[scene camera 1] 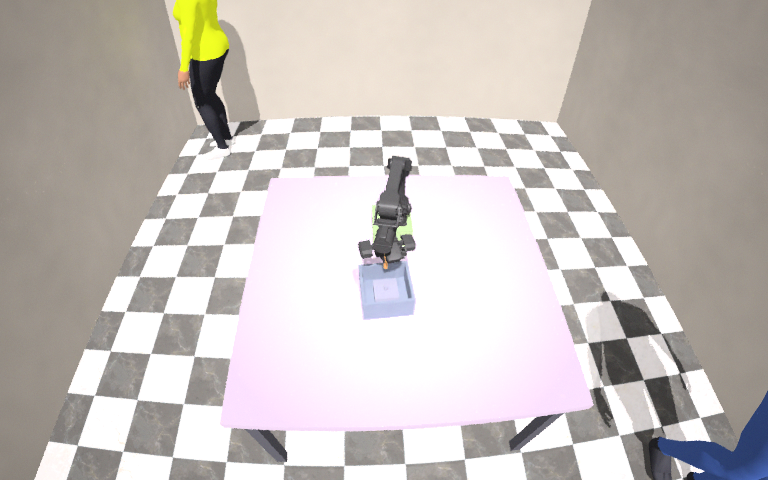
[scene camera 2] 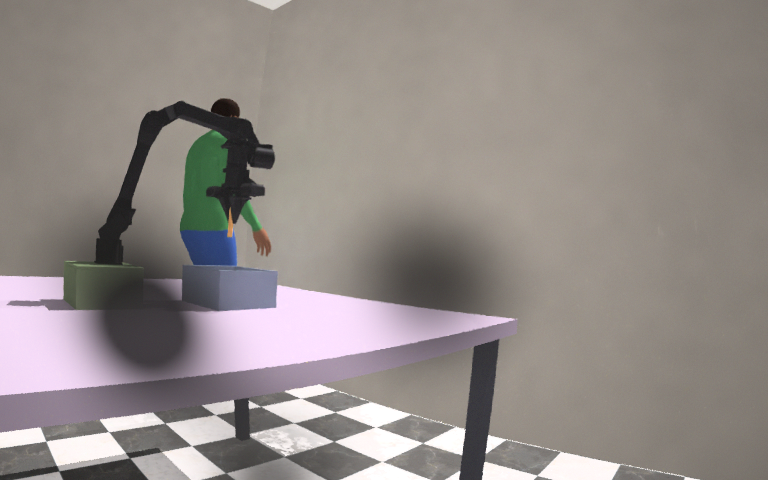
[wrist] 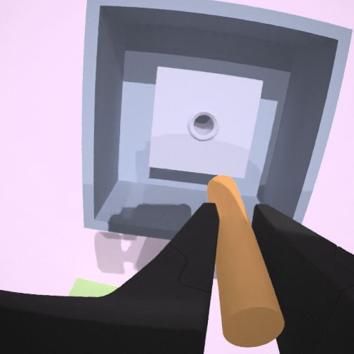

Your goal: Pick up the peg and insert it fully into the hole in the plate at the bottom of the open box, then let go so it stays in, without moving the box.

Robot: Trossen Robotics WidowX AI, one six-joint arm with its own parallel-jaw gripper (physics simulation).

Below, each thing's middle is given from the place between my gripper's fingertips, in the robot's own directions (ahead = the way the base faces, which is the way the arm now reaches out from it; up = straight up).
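There is an orange peg [wrist: 249, 309], and it sits 1 cm behind my hand. The blue-grey box [scene camera 2: 222, 288] is lower than my hand by 17 cm, while the pale plate [wrist: 220, 146] is 18 cm below my hand.
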